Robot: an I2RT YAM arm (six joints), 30 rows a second.
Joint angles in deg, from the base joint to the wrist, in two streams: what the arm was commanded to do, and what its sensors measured. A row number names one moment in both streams.
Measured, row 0:
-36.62 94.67 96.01 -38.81 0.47 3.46
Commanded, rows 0 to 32:
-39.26 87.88 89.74 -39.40 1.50 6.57
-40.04 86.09 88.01 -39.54 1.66 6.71
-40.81 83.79 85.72 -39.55 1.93 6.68
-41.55 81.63 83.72 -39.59 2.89 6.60
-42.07 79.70 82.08 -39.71 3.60 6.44
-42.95 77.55 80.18 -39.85 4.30 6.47
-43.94 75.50 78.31 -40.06 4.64 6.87
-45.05 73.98 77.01 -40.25 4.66 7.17
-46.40 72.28 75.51 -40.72 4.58 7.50
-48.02 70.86 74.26 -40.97 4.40 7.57
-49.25 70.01 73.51 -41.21 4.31 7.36
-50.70 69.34 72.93 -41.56 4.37 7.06
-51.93 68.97 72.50 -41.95 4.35 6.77
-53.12 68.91 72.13 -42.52 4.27 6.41
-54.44 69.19 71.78 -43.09 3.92 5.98
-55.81 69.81 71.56 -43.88 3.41 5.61
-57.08 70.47 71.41 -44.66 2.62 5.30
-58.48 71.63 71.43 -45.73 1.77 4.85
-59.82 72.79 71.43 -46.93 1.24 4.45
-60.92 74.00 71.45 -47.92 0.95 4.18
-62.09 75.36 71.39 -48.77 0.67 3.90
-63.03 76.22 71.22 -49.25 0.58 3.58
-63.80 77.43 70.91 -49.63 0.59 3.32
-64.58 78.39 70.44 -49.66 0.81 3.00
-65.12 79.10 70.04 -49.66 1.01 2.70
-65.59 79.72 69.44 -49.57 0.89 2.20
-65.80 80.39 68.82 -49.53 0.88 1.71
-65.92 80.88 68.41 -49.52 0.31 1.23
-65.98 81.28 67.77 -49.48 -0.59 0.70
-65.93 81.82 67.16 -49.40 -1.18 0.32
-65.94 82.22 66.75 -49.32 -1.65 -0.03
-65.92 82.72 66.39 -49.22 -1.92 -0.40
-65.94 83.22 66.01 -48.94 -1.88 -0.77
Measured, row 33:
-65.78 82.28 66.83 -48.18 -0.34 1.41
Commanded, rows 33 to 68:
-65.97 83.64 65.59 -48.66 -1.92 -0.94
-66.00 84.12 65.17 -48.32 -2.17 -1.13
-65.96 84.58 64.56 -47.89 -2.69 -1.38
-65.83 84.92 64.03 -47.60 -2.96 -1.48
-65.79 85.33 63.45 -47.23 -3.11 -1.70
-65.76 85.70 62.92 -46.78 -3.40 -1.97
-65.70 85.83 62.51 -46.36 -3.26 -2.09
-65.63 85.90 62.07 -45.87 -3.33 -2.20
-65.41 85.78 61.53 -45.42 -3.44 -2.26
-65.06 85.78 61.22 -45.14 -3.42 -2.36
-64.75 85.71 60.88 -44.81 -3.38 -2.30
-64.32 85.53 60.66 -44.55 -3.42 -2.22
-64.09 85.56 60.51 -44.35 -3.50 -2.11
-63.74 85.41 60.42 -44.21 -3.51 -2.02
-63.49 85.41 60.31 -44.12 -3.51 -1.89
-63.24 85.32 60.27 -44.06 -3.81 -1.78
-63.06 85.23 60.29 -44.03 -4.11 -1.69
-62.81 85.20 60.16 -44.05 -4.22 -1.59
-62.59 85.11 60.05 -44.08 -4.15 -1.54
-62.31 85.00 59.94 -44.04 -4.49 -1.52
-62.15 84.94 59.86 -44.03 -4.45 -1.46
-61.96 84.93 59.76 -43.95 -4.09 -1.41
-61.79 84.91 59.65 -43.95 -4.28 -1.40
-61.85 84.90 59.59 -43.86 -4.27 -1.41
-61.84 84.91 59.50 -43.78 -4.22 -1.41
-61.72 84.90 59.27 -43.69 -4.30 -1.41
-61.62 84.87 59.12 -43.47 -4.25 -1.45
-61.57 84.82 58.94 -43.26 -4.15 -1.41
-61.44 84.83 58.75 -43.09 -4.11 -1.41
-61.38 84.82 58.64 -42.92 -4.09 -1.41
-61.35 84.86 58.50 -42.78 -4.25 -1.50
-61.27 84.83 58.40 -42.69 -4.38 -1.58
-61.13 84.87 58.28 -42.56 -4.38 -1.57
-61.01 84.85 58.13 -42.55 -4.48 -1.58
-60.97 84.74 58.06 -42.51 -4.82 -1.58
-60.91 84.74 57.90 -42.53 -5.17 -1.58
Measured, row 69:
-61.39 85.36 59.13 -42.76 -3.90 -1.34
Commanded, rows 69 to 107:
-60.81 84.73 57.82 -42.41 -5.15 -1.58
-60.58 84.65 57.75 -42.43 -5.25 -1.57
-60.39 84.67 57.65 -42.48 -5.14 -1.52
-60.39 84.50 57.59 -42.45 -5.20 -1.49
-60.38 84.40 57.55 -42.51 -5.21 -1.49
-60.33 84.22 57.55 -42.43 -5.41 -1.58
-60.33 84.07 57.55 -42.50 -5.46 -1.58
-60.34 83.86 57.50 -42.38 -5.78 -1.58
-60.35 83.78 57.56 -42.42 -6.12 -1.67
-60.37 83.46 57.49 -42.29 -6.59 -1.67
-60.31 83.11 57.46 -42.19 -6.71 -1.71
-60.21 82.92 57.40 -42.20 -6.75 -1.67
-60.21 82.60 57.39 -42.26 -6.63 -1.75
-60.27 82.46 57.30 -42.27 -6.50 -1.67
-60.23 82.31 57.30 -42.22 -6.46 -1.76
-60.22 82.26 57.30 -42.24 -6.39 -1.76
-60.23 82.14 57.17 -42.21 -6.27 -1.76
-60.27 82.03 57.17 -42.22 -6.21 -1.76
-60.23 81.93 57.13 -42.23 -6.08 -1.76
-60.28 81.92 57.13 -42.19 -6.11 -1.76
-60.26 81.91 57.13 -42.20 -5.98 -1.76
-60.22 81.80 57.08 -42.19 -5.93 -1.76
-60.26 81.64 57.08 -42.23 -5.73 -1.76
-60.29 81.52 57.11 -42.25 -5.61 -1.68
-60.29 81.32 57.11 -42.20 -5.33 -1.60
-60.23 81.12 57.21 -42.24 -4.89 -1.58
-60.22 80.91 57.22 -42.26 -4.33 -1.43
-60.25 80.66 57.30 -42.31 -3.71 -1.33
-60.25 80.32 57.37 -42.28 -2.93 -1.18
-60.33 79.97 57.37 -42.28 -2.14 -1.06
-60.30 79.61 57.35 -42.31 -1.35 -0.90
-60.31 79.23 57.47 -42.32 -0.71 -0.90
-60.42 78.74 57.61 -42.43 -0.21 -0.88
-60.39 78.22 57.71 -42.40 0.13 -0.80
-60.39 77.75 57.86 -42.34 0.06 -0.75
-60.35 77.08 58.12 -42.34 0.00 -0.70
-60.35 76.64 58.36 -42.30 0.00 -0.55
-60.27 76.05 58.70 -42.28 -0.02 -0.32
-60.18 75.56 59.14 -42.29 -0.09 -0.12
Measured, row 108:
-60.69 77.60 57.87 -41.85 -1.39 -1.48
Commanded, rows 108 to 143:
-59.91 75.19 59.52 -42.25 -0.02 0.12
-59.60 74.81 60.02 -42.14 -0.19 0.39
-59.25 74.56 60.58 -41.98 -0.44 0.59
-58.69 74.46 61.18 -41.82 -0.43 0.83
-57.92 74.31 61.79 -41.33 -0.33 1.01
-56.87 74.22 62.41 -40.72 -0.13 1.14
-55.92 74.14 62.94 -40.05 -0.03 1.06
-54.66 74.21 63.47 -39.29 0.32 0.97
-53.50 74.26 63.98 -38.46 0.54 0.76
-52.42 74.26 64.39 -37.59 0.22 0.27
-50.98 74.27 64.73 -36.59 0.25 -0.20
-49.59 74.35 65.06 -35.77 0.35 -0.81
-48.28 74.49 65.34 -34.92 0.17 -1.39
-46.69 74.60 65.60 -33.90 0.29 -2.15
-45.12 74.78 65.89 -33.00 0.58 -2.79
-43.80 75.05 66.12 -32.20 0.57 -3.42
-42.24 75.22 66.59 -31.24 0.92 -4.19
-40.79 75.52 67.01 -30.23 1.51 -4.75
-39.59 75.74 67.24 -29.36 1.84 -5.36
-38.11 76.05 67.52 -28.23 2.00 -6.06
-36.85 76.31 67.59 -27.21 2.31 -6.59
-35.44 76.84 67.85 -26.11 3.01 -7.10
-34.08 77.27 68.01 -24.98 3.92 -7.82
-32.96 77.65 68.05 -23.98 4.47 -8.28
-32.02 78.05 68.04 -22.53 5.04 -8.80
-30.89 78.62 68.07 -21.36 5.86 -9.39
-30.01 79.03 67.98 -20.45 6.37 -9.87
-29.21 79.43 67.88 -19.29 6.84 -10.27
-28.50 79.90 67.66 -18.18 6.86 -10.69
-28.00 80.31 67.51 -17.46 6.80 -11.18
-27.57 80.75 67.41 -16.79 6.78 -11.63
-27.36 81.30 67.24 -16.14 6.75 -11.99
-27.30 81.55 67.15 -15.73 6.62 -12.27
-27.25 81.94 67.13 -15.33 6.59 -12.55
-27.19 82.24 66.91 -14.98 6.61 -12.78
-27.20 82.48 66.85 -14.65 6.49 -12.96
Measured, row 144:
-27.38 81.65 66.98 -17.58 5.45 -11.07
